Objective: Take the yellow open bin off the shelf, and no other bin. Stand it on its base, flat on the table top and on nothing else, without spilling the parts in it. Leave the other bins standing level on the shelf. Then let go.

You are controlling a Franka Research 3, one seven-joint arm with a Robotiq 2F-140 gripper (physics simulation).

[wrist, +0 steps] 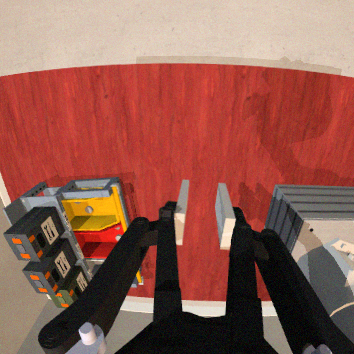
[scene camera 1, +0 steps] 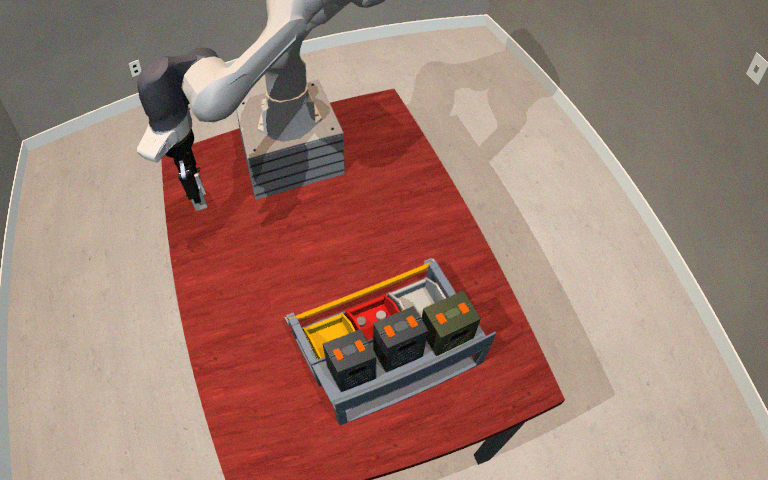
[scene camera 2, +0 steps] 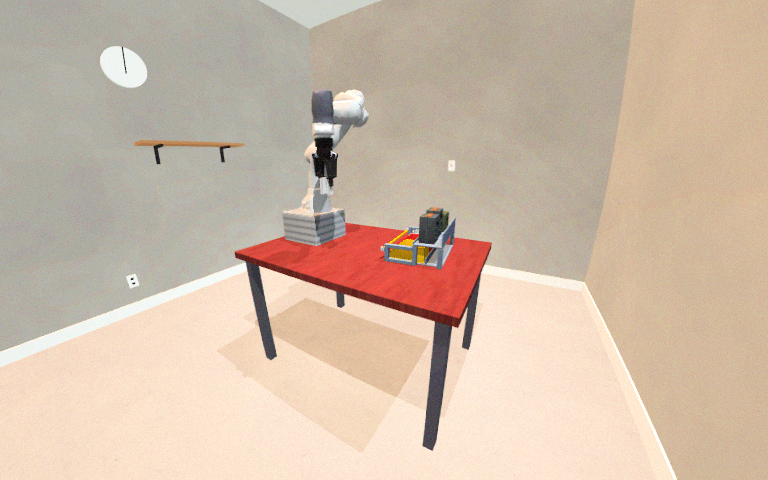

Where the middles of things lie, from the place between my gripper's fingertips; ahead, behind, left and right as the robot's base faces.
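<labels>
Red bin (scene camera 1: pixel 368 310): 230 mm ahead of my hand, 370 mm to the left of it, 280 mm below it. Grey bin (scene camera 1: pixel 423 293): a good way ahead of my hand, well below it, well to the left of it. Yellow open bin (scene camera 1: pixel 332 328): far ahead of my hand, far to the left of it, far below it.
</labels>
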